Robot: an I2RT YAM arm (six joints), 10 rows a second.
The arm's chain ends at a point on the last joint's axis. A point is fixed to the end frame.
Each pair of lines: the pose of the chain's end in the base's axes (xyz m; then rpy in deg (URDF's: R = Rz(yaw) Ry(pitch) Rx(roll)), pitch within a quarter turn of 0, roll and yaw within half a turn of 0), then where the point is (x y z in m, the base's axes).
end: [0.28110, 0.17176, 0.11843, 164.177, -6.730, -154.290]
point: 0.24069 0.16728 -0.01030
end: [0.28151, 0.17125, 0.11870, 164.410, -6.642, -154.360]
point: 0.24150 0.16642 -0.01014
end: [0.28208, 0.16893, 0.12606, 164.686, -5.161, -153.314]
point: 0.24544 0.16430 -0.00378
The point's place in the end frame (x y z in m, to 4 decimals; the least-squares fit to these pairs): 0.0230 -0.0231 0.1310
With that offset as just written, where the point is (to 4 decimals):
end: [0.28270, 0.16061, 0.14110, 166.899, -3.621, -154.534]
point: 0.2513 0.1536 0.0100
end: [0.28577, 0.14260, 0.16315, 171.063, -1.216, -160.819]
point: 0.2622 0.1318 0.0307
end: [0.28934, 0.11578, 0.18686, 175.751, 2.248, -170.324]
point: 0.2740 0.0996 0.0537
